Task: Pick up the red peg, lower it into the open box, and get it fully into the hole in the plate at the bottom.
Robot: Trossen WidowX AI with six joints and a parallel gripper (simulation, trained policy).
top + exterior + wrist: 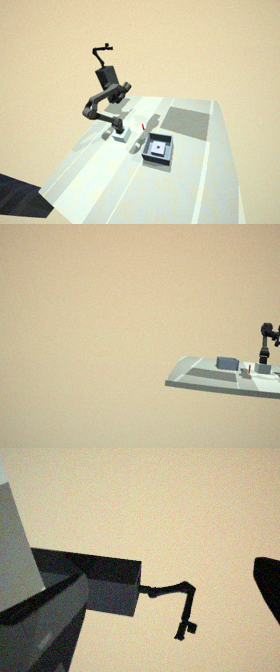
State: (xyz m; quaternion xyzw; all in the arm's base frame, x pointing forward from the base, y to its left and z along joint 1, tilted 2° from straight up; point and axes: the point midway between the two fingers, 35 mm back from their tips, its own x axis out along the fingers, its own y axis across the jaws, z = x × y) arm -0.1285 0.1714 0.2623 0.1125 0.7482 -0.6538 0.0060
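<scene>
Now: gripper tip 30 cm short of the red peg, 3 cm to the left of it and 31 cm above it. Also, from my gripper tip: plate 51 cm ahead, 17 cm to the right, 30 cm below; grey-blue box 51 cm ahead, 17 cm to the right, 32 cm below.
</scene>
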